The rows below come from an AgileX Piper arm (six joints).
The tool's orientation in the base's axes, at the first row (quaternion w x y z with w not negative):
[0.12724, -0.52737, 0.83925, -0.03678]
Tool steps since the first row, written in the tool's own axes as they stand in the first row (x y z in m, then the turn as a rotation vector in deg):
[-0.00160, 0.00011, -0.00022, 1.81, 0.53, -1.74]
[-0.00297, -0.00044, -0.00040, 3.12, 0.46, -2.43]
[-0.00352, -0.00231, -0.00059, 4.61, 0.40, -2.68]
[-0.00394, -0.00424, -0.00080, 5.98, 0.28, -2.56]
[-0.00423, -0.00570, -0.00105, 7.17, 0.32, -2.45]
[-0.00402, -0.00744, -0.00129, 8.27, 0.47, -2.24]
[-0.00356, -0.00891, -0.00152, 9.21, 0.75, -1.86]
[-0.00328, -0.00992, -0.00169, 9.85, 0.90, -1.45]
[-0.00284, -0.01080, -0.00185, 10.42, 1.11, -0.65]
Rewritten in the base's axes. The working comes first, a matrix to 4 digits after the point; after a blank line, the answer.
The tool's axes in the first row as the columns of a matrix, in the base's axes (used below as rounded here):
[-0.4114, -0.8758, 0.2524]
[-0.8945, 0.4411, 0.0725]
[-0.1748, -0.1959, -0.9649]

[0.00051, 0.00146, 0.00047, -1.65, -1.51, 1.26]
[0.00151, 0.00243, 0.00099, -2.30, -2.76, 1.71]
[0.00332, 0.00209, 0.00164, -2.92, -4.14, 1.70]
[0.00513, 0.00160, 0.00229, -3.35, -5.41, 1.37]
[0.00647, 0.00119, 0.00287, -3.85, -6.45, 1.05]
[0.00784, 0.00022, 0.00340, -4.38, -7.35, 0.62]
[0.00888, -0.00086, 0.00383, -4.92, -8.04, 0.04]
[0.00961, -0.00156, 0.00415, -5.21, -8.52, -0.50]
[0.01016, -0.00236, 0.00440, -5.42, -8.88, -1.41]

